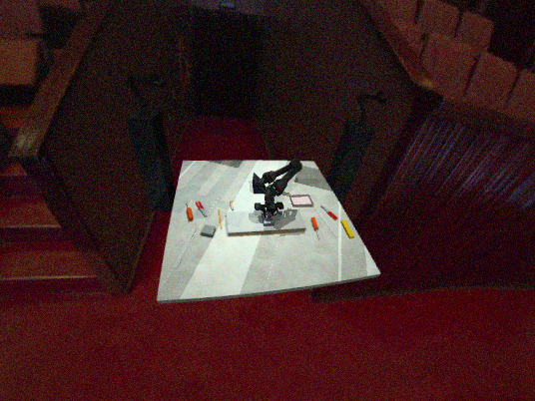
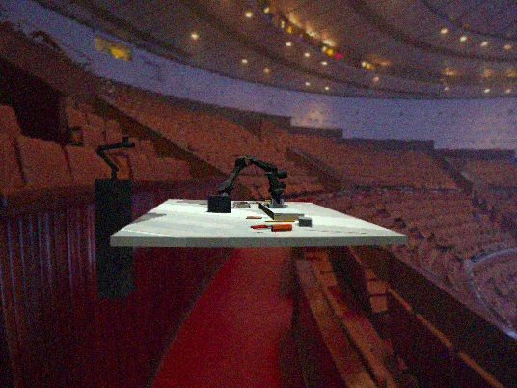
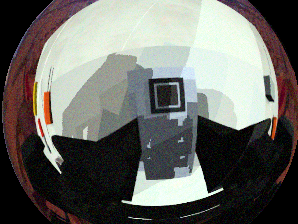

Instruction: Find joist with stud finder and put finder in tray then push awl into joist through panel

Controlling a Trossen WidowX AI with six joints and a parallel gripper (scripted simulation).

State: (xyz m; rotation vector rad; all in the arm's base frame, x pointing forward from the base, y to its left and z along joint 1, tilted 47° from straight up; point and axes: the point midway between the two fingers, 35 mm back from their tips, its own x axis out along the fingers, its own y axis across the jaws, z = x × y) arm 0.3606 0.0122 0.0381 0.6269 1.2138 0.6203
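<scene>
The tray lies 240 mm behind my gripper tip, 290 mm to the left of it and 50 mm below it. Also, from my gripper tip: thin orange tool 30 mm behind, 320 mm to the right, 60 mm below; stud finder 10 mm ahead, 20 mm above; grey block 90 mm ahead, 380 mm to the right, 50 mm below.
</scene>
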